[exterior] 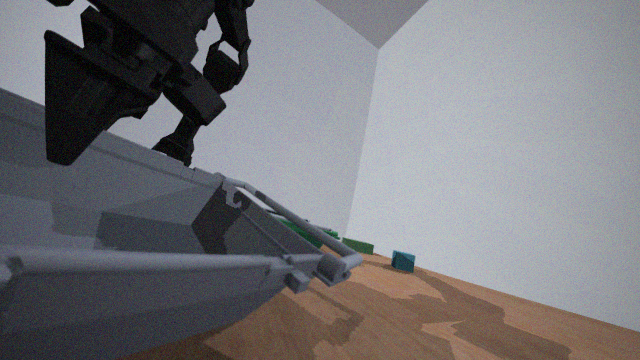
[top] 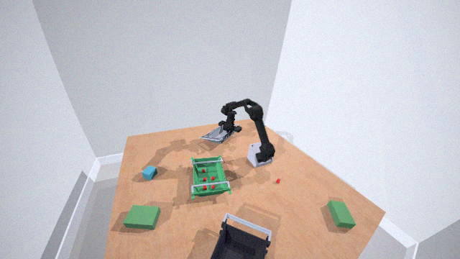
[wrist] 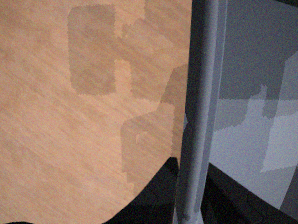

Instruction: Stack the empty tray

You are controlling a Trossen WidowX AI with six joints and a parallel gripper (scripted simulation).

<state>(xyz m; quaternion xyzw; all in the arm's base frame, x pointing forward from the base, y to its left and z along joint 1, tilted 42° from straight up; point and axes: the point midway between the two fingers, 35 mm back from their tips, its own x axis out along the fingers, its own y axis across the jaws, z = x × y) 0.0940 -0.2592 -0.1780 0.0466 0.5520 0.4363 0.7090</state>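
The grey tray is 60 mm to the right of my gripper tip and 40 mm ahead of it. Also, from my gripper tip: red block (490 mm to the left, 110 mm behind, 50 mm below); then blue cube (590 mm ahead, 190 mm to the left, 40 mm below).
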